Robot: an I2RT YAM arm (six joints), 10 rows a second.
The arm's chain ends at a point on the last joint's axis. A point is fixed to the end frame.
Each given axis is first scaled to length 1.
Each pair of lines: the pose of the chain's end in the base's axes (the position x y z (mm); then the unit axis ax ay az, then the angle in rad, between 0 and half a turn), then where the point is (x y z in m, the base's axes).
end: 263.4, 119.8, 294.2, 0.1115, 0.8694, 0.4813, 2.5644
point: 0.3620 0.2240 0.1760
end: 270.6, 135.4, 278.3, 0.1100, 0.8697, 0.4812, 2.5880
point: 0.3654 0.2411 0.1584
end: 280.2, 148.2, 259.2, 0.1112, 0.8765, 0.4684, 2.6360
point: 0.3673 0.2527 0.1326
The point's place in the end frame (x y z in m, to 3 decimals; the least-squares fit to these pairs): 0.010 -0.049 0.179
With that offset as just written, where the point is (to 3 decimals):
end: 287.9, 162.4, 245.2, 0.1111, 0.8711, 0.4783, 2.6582
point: 0.372 0.271 0.120
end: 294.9, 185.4, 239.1, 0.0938, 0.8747, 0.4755, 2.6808
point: 0.374 0.296 0.112
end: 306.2, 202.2, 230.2, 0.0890, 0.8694, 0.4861, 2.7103
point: 0.380 0.317 0.104
